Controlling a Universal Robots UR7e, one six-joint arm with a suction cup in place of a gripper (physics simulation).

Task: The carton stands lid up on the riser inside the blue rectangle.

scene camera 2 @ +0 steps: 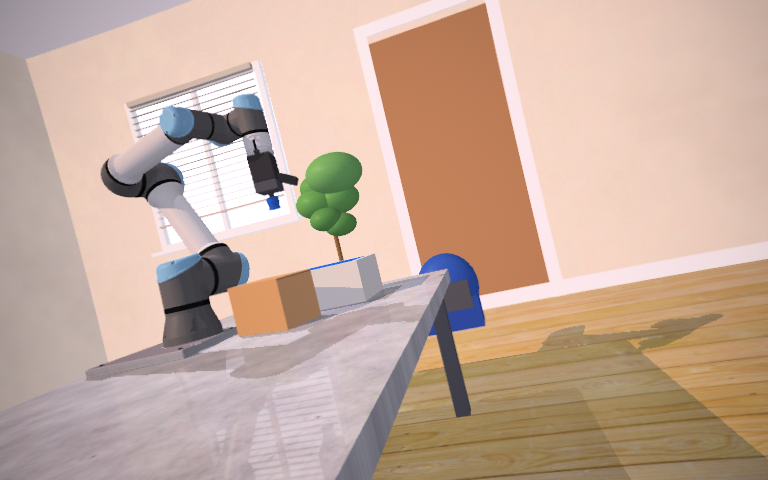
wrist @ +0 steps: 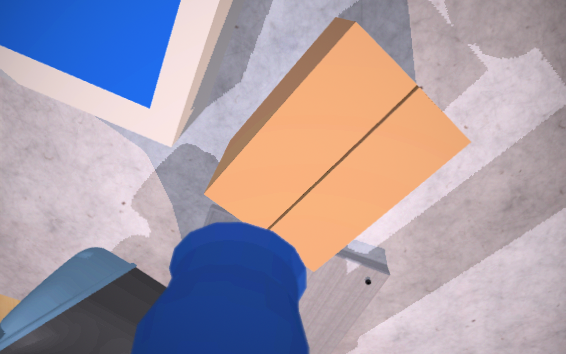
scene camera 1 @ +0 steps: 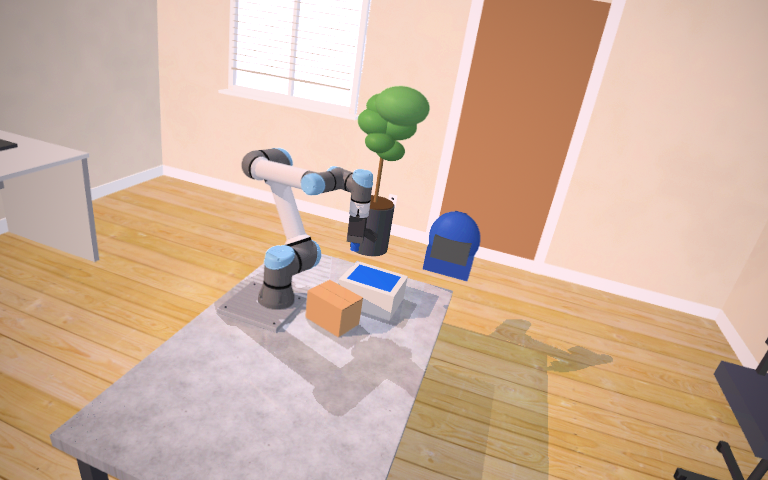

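Where they show: end effector, tool point: (scene camera 2: 275,208) (wrist: 237,278) (scene camera 1: 354,249); arm's base, origin of the base link: (scene camera 2: 194,338) (scene camera 1: 276,299).
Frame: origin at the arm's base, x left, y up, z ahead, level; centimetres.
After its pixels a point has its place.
The orange-brown carton (scene camera 1: 323,308) @[x -8.4, y 7.6, z 23.2 cm] (scene camera 2: 259,305) @[x -9.0, y 5.7, z 24.4 cm] (wrist: 320,145) @[x -0.9, y 11.5, z 27.6 cm] stands on the table, its seamed face up, beside the riser and apart from its top. The white riser (scene camera 1: 387,301) @[x 7.7, y 7.4, z 45.8 cm] (scene camera 2: 344,287) @[x 8.1, y 3.7, z 42.7 cm] (wrist: 166,122) @[x 11.4, y 10.6, z 25.4 cm] carries the blue rectangle (scene camera 1: 373,277) @[x 18.9, y 10.6, z 36.7 cm] (wrist: 90,45) @[x 17.9, y 10.6, z 29.7 cm] on its top, and no carton is on it. My gripper, a blue suction cup (scene camera 1: 354,246) (scene camera 2: 273,203) (wrist: 239,250), is open and empty. It hangs well above the carton and riser, pointing down. In the wrist view the cup hides a little of the table and base plate by the carton's near end.
The arm's base plate (scene camera 1: 249,311) @[x -12.9, y 0.5, z -5.9 cm] (scene camera 2: 135,362) @[x -17.9, y 0.1, z -4.3 cm] is on the table (scene camera 1: 226,396) @[x -55.6, y -1.4, z 7.3 cm] (scene camera 2: 169,418) @[x -60.6, y -1.5, z 32.0 cm], close to the carton. A potted plant (scene camera 1: 400,106) (scene camera 2: 334,171) and a blue bin (scene camera 1: 455,234) (scene camera 2: 450,268) are beyond the table. A desk (scene camera 1: 45,161) is at the far left.
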